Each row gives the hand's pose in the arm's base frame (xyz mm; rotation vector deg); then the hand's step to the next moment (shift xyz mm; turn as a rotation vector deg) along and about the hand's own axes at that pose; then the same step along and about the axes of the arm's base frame.
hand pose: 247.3 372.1 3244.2 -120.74 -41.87 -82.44
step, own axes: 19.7 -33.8 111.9 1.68 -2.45 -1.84
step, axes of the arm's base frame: 59.8 101.2 -15.4 -2.37 0.88 2.41
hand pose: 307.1 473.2 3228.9 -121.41 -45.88 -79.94
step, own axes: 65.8 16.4 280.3 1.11 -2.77 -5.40
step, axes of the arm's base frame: 213.6 188.8 -43.2 -5.08 -1.38 3.21
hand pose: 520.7 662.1 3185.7 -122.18 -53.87 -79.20
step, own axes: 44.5 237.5 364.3 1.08 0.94 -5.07
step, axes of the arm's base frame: 412.8 95.6 -107.4 -2.16 -3.69 3.08
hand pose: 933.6 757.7 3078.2 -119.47 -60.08 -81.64
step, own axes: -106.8 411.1 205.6 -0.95 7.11 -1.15
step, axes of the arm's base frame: 419.8 -158.5 -145.9 4.57 -5.65 0.17
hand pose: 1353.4 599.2 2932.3 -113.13 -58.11 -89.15
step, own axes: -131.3 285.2 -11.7 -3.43 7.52 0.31
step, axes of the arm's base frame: 195.5 -228.1 -91.9 5.56 -5.56 -2.56
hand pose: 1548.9 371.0 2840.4 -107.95 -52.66 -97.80
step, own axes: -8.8 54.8 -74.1 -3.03 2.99 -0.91
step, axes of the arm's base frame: -12.2 -91.4 8.4 1.46 -3.25 -2.51
